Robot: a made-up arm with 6 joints. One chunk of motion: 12 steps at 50 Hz.
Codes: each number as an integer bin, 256 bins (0 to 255) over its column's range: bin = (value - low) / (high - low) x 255, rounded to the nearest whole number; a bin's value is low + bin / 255 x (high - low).
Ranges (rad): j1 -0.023..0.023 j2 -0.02..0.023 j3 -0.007..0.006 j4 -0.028..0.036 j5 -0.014..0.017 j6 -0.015..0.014
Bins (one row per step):
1: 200 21 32 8 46 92
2: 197 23 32 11 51 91
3: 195 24 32 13 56 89
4: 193 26 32 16 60 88
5: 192 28 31 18 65 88
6: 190 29 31 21 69 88
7: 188 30 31 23 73 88
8: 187 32 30 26 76 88
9: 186 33 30 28 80 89
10: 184 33 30 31 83 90
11: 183 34 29 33 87 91
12: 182 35 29 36 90 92
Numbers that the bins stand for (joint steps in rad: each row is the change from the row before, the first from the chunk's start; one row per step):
1: 0.01308 -0.01646 -0.00537 -0.02599 -0.00841 -0.00454
2: 0.01254 -0.01612 -0.00537 -0.02524 -0.00780 -0.00465
3: 0.01218 -0.01595 -0.00537 -0.02474 -0.00719 -0.00488
4: 0.01182 -0.01562 -0.00537 -0.02398 -0.00671 -0.00499
5: 0.01164 -0.01528 -0.00542 -0.02348 -0.00610 -0.00499
6: 0.01127 -0.01511 -0.00542 -0.02273 -0.00561 -0.00499
7: 0.01091 -0.01494 -0.00542 -0.02223 -0.00513 -0.00499
8: 0.01073 -0.01460 -0.00547 -0.02147 -0.00476 -0.00499
9: 0.01055 -0.01444 -0.00547 -0.02097 -0.00427 -0.00488
10: 0.01019 -0.01444 -0.00547 -0.02022 -0.00391 -0.00476
11: 0.01001 -0.01427 -0.00552 -0.01972 -0.00342 -0.00465
12: 0.00983 -0.01410 -0.00552 -0.01896 -0.00306 -0.00454

